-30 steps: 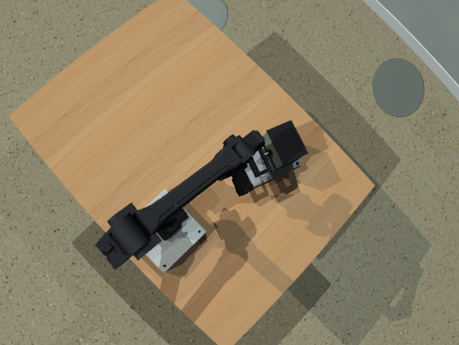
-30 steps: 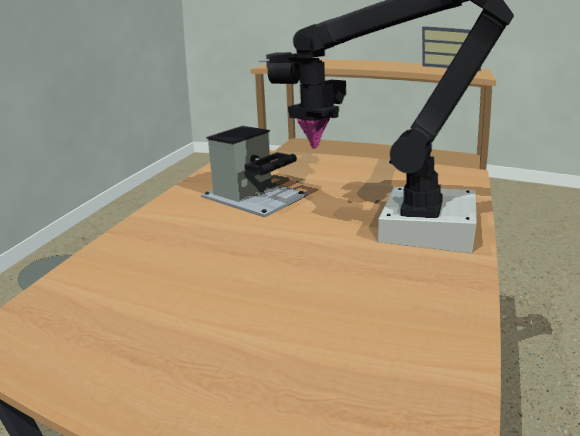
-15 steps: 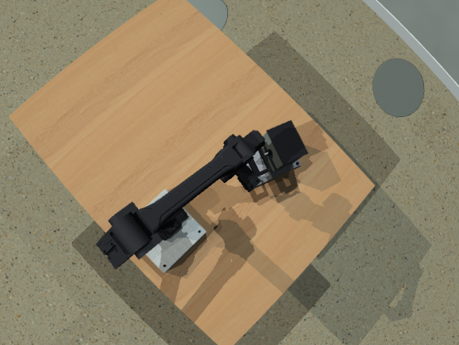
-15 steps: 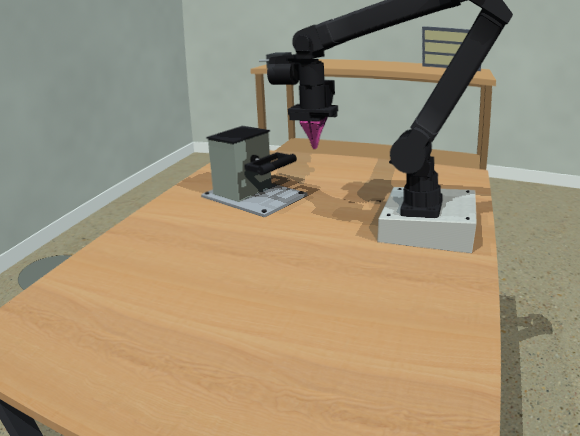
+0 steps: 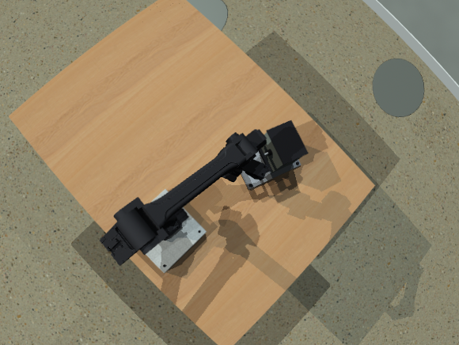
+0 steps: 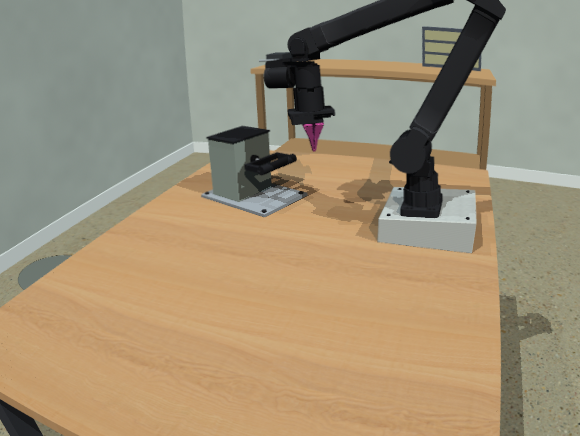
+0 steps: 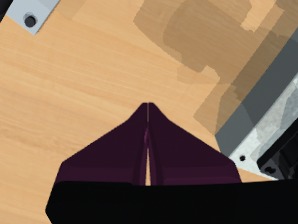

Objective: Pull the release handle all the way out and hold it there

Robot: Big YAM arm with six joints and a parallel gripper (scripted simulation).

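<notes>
Now: hand 16 cm short of the release handle grip, 5 cm to the left of it and 6 cm above it. Also, from my hand: grey baseplate (20 cm ahead, 6 cm to the right, 16 cm below).
</notes>
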